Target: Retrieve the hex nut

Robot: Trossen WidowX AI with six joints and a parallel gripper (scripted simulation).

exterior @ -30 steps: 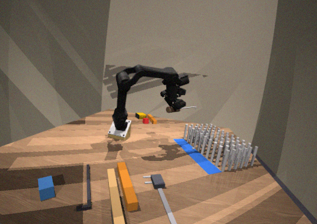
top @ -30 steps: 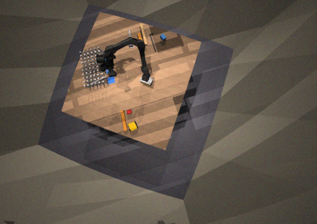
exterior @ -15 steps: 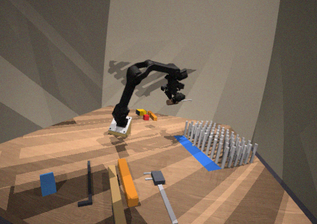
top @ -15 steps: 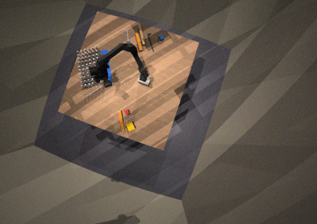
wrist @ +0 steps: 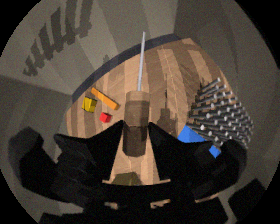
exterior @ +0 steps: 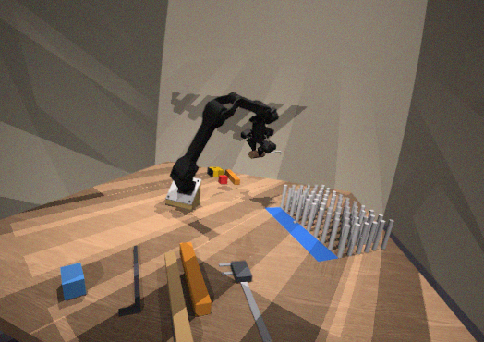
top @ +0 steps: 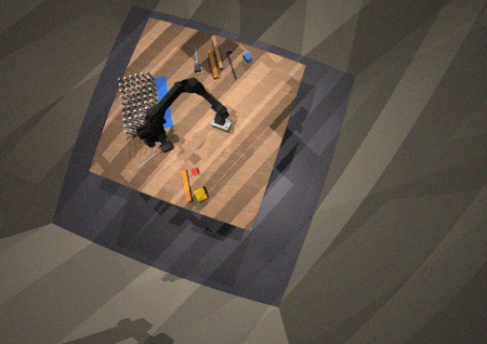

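Right now my gripper tip is 50 mm short of the tan-handled hook tool and 90 mm to the right of it. The rest, counted from my gripper tip: yellow block: 280 mm behind, 230 mm to the left, 190 mm below; then red cube: 190 mm behind, 100 mm to the left, 190 mm below; then blue taped strip: 220 mm ahead, 300 mm to the right, 210 mm below.
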